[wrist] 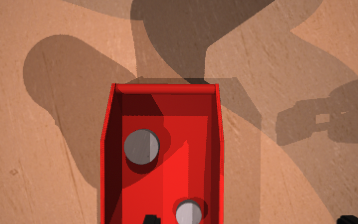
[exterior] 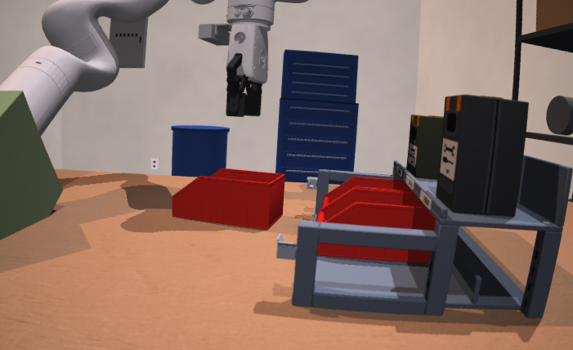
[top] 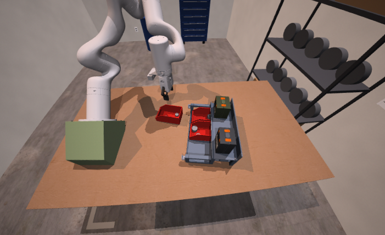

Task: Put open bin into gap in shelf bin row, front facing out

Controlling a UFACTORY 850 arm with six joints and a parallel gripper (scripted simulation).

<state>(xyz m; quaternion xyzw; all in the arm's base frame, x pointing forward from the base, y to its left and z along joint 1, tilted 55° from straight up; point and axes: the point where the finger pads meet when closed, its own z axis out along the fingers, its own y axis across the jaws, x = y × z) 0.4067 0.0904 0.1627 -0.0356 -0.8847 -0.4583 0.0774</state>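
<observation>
The grey disc lies 40 mm behind my hand, 70 mm to the right of it and 170 mm below it. From my hand the other things lie so: grey shelf: 260 mm ahead, 180 mm to the right, 110 mm below.
</observation>
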